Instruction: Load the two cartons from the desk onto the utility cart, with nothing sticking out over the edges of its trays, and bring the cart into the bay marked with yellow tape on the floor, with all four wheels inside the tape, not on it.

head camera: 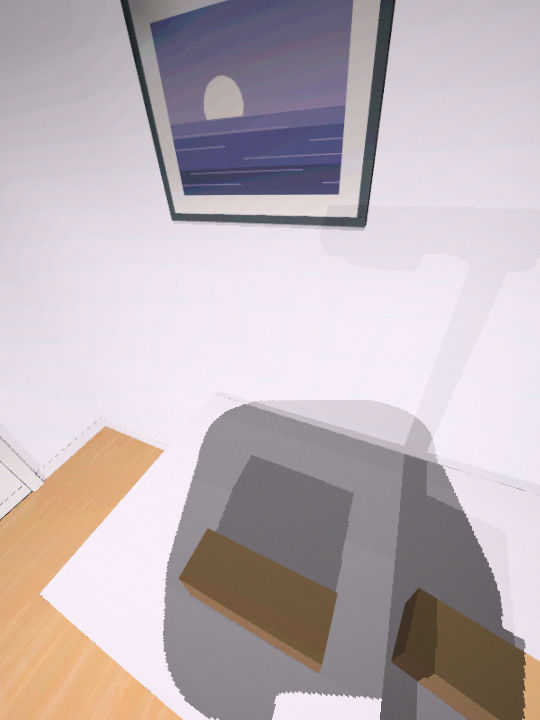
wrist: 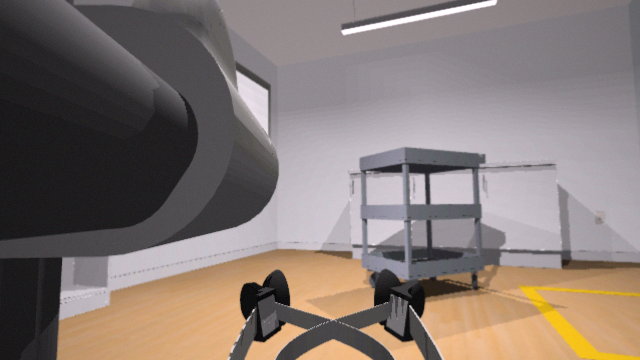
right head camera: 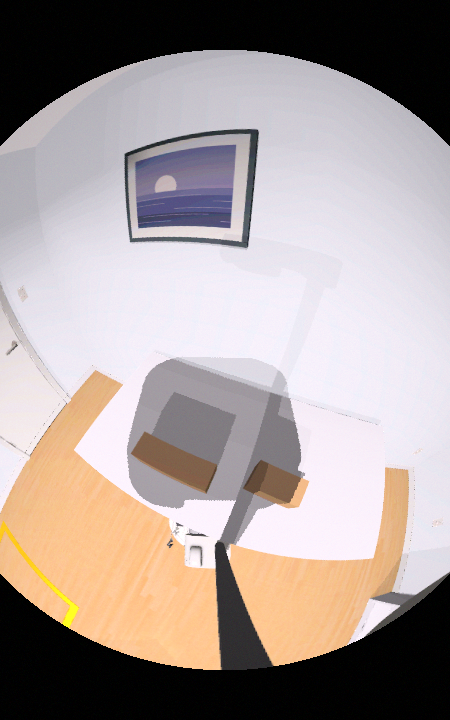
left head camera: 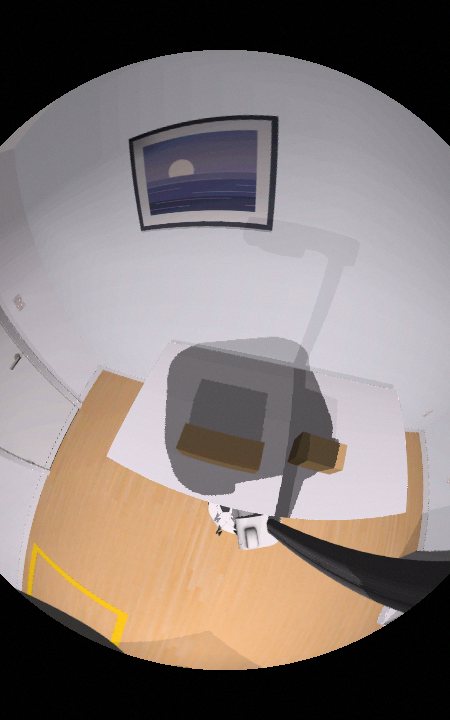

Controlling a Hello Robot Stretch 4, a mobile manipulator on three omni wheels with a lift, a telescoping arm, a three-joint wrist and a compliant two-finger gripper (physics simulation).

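Places are measured from the robot's base along level axes (x ahead, y left, z up), in millimetres.
Pixels of known places: gripper, fingertip midpoint: [wrist: 331, 291] [right head camera: 177, 549] [left head camera: 227, 535].
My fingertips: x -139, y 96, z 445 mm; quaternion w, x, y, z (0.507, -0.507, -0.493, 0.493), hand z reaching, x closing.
Observation:
Behind a point stands the place of what it marks.
A long brown carton [head camera: 261, 596] @[x 260, y 68, z 811 mm] [left head camera: 220, 448] @[x 268, y 79, z 811 mm] [right head camera: 174, 461] @[x 272, y 68, z 811 mm] lies on the white desk [head camera: 98, 587] @[x 284, y 482, z 693 mm] [left head camera: 366, 493] @[x -81, y -549, z 693 mm] [right head camera: 350, 530] @[x -104, y -666, z 692 mm], in the robot's shadow. A shorter carton [head camera: 465, 651] @[x 196, y -295, z 811 mm] [left head camera: 316, 452] @[x 186, y -280, z 811 mm] [right head camera: 275, 484] @[x 183, y -294, z 811 mm] lies to its right, apart from it. The grey three-tray utility cart [wrist: 420, 212] @[x -1836, y 665, z 468 mm] stands on the floor in the wrist view, its wheels outside the yellow tape bay [wrist: 555, 317] @[x -1563, y 1202, z -27 mm] [left head camera: 79, 583] @[x -970, y 1455, z -30 mm] [right head camera: 39, 572]. The top surfaces of its upper trays are hidden. My gripper [wrist: 331, 291] @[x -139, y 96, z 445 mm] is open and empty in the wrist view, pointing away from the desk.
The robot's base stands close against the desk's front edge. A white low cabinet [wrist: 525, 210] @[x -2835, y 1858, z 457 mm] stands behind the cart along the far wall. A door [left head camera: 26, 414] @[x 527, y 1689, z 513 mm] [right head camera: 26, 403] @[x 575, y 1671, z 384 mm] is at the left. Part of a white shelf unit shows at the lower right of both side head views.

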